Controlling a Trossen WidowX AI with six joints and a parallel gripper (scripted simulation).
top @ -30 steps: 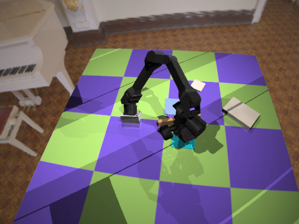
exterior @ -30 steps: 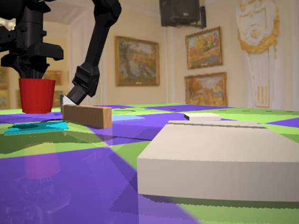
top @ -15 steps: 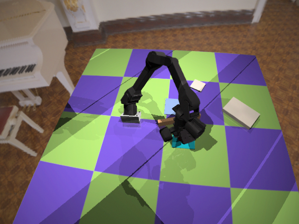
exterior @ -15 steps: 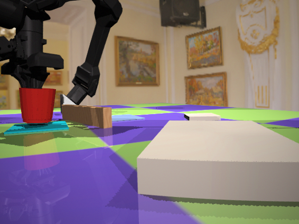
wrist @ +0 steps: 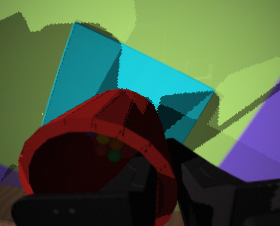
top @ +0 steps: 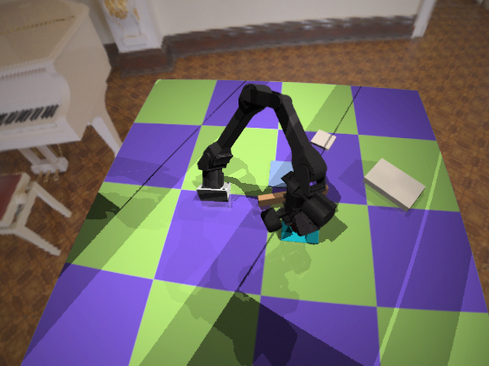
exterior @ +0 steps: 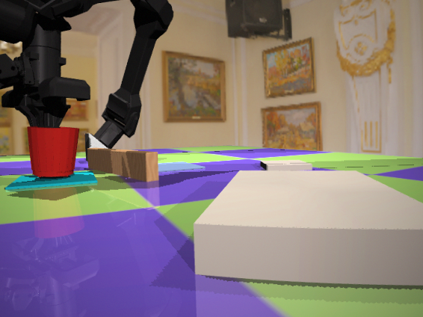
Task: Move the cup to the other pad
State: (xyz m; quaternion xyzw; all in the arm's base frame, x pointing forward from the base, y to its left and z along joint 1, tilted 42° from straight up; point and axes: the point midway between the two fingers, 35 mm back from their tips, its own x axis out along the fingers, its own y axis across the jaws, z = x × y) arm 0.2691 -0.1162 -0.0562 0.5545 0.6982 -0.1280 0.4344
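My gripper tip is now 30 mm short of the red cup and 10 mm to the right of it. From my gripper tip the other things lie so: light blue pad: 210 mm to the left, 50 mm below, 20 mm behind; then cyan pad: 50 mm below, 30 mm ahead, 20 mm to the left; then wooden bar: 110 mm to the left, 40 mm below.
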